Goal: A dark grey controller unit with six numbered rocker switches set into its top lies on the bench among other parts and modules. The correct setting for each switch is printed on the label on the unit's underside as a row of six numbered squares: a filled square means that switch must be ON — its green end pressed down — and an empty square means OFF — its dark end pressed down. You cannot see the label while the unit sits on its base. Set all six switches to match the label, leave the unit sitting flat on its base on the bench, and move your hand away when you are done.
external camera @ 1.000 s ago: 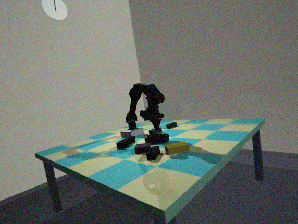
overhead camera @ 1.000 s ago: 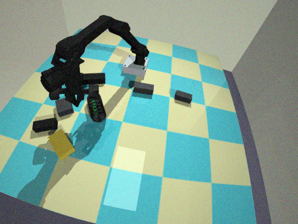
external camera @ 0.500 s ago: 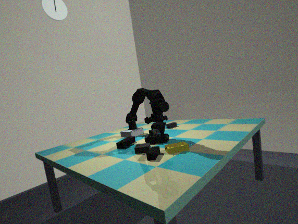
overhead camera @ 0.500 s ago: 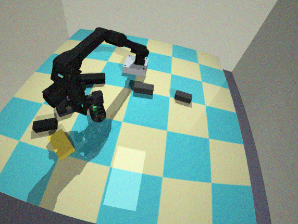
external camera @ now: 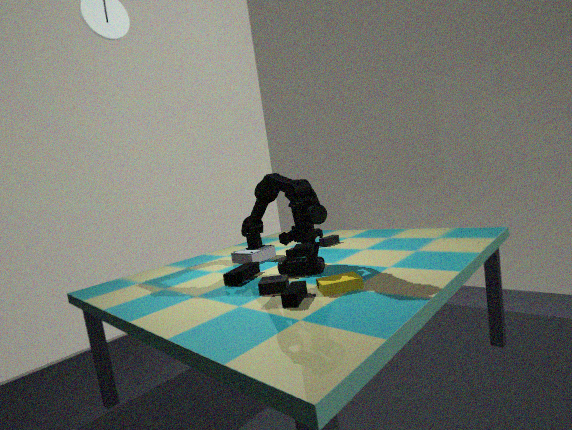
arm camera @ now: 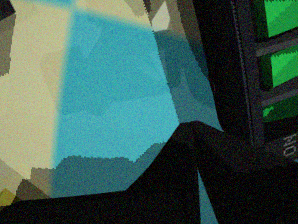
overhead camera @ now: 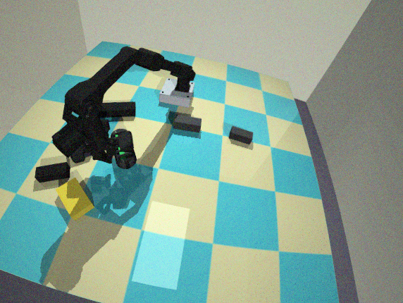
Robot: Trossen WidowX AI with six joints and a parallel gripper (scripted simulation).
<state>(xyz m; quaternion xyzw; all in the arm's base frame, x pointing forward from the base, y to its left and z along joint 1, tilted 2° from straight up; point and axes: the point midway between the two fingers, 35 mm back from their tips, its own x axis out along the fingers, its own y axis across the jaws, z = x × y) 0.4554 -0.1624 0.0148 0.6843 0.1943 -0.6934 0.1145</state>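
Now: the long dark block 26 cm behind my gripper tip, 9 cm to the right of it and 1 cm below it. From my gripper tip the other things lie so: yellow block (14 cm ahead, 7 cm to the right, 2 cm below).
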